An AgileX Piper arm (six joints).
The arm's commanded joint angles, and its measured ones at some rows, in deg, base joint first. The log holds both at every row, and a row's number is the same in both.
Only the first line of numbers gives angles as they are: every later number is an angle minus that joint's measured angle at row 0.
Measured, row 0:
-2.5 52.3 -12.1 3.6 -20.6 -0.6
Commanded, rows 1 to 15:
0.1 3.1 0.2 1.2 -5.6 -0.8
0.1 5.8 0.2 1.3 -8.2 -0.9
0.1 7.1 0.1 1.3 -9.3 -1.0
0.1 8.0 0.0 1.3 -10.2 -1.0
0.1 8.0 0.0 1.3 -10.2 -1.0
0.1 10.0 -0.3 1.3 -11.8 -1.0
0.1 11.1 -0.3 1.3 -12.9 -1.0
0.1 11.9 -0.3 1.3 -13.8 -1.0
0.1 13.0 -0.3 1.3 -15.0 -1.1
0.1 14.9 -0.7 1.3 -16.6 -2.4
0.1 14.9 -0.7 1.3 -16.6 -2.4
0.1 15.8 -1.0 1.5 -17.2 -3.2
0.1 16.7 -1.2 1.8 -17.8 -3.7
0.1 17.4 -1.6 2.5 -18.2 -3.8
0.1 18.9 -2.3 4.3 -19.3 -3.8
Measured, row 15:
0.0 17.4 -1.1 2.2 -16.6 -2.9
